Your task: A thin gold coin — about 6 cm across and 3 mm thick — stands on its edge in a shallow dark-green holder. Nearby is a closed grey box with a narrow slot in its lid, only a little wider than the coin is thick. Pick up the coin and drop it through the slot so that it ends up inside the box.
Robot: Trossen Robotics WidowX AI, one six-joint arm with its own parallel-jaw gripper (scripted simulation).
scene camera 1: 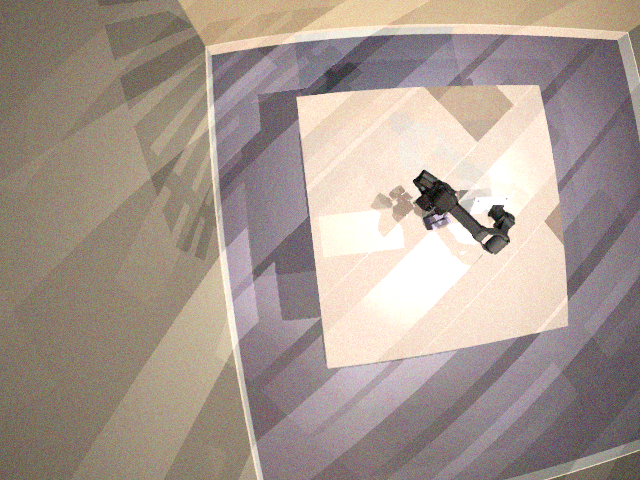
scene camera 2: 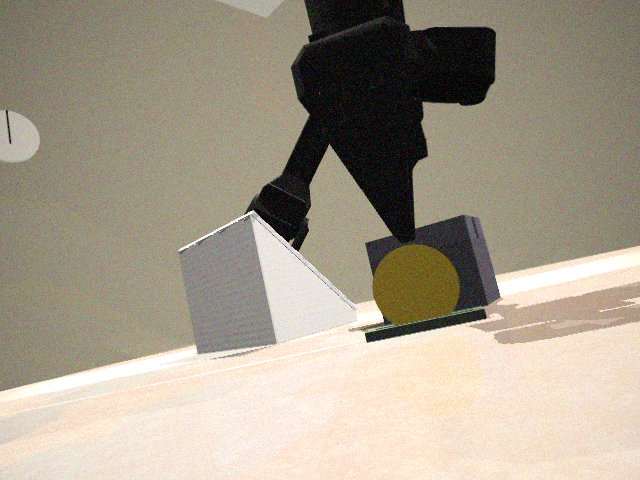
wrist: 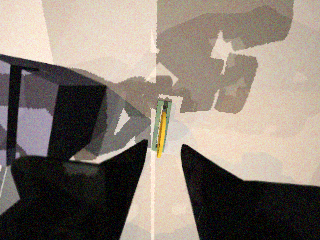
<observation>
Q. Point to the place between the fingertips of my gripper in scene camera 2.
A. At 405, 239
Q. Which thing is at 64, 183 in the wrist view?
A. My gripper.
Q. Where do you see a gold coin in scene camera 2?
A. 413, 283
</observation>
